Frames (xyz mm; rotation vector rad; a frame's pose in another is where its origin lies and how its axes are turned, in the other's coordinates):
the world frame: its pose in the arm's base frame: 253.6 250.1 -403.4 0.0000 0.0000 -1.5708
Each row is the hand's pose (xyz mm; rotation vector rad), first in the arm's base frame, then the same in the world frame.
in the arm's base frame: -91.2 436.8 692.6 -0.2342 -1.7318 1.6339
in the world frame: -186.7 -344.8 1096.0 -1.1573 1.5193 -1.9895
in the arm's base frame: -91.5 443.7 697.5 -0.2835 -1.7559 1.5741
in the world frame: -193.6 -345.1 1100.9 -1.1550 1.5997 -1.9859
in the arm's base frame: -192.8 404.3 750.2 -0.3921 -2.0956 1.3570
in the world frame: -154.2 -446.4 1153.6 -1.3066 1.9082 -1.6558
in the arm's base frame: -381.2 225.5 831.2 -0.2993 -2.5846 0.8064
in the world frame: 24.6 -634.8 1234.6 -1.7586 2.2192 -1.0647
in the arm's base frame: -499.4 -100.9 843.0 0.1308 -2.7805 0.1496
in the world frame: 351.0 -753.0 1246.4 2.1652 -1.9706 0.4821
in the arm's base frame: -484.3 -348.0 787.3 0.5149 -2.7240 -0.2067
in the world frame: 598.1 -737.9 1190.7 2.2914 -1.5629 0.2133
